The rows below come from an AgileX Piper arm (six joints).
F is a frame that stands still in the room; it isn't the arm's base.
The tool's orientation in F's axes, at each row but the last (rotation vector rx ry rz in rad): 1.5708 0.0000 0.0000; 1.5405 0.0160 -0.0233; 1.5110 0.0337 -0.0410; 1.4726 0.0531 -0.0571; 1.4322 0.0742 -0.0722
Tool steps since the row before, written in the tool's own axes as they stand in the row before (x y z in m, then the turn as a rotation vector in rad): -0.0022 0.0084 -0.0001 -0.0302 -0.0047 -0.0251; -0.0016 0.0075 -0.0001 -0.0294 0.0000 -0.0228; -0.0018 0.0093 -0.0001 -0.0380 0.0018 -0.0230; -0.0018 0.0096 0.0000 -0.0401 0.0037 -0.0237; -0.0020 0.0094 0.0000 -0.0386 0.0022 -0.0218
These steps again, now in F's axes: -0.0022 0.0001 0.0084 -0.0302 0.0251 -0.0047; -0.0014 0.0003 0.0075 -0.0293 0.0229 0.0000; -0.0014 0.0007 0.0094 -0.0378 0.0233 0.0022; -0.0011 0.0009 0.0097 -0.0398 0.0242 0.0042; -0.0011 0.0013 0.0095 -0.0384 0.0221 0.0028
